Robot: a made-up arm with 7 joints.
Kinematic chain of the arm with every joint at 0, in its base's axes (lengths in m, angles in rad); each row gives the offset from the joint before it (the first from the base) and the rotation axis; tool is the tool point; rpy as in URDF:
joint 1: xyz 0 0 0.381 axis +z
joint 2: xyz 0 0 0 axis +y
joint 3: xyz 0 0 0.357 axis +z
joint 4: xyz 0.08 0 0 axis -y
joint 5: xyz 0.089 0 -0.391 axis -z
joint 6: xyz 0 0 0 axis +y
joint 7: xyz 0.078 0 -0.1 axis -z
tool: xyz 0 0 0 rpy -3.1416 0 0
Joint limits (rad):
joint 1: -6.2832..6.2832
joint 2: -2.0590..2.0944
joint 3: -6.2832..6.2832
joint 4: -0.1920..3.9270
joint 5: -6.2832..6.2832
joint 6: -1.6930..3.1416
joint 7: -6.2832..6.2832
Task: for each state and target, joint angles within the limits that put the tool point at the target. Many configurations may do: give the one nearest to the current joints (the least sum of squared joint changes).
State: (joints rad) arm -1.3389 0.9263 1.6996 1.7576 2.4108 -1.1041 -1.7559
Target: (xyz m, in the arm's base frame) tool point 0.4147 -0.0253 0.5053
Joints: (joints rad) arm -1.2964 0.8956 1.7648 1.0964 2.5802 -1.2199 -1.7559
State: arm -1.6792 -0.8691 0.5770 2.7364 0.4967 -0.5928 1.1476
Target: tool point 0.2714 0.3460 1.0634
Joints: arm -2.0663 -0.7890 0.7270 2.4428 0.5243 -0.8650 1.1476
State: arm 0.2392 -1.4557 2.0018 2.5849 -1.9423 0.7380 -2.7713
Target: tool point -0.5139 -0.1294 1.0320
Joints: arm 0.0762 -0.8134 2.1178 3.3601 -1.9496 1.1081 -2.7713
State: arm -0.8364 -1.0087 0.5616 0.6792 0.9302 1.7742 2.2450
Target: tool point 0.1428 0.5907 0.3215
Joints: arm -0.7298 -1.5113 1.5247 1.3065 1.1755 1.7048 2.2450
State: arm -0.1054 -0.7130 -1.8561 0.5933 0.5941 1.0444 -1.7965
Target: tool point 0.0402 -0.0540 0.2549
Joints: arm -0.1561 -0.3378 -1.9816 -0.1123 0.2983 1.2974 -1.7965
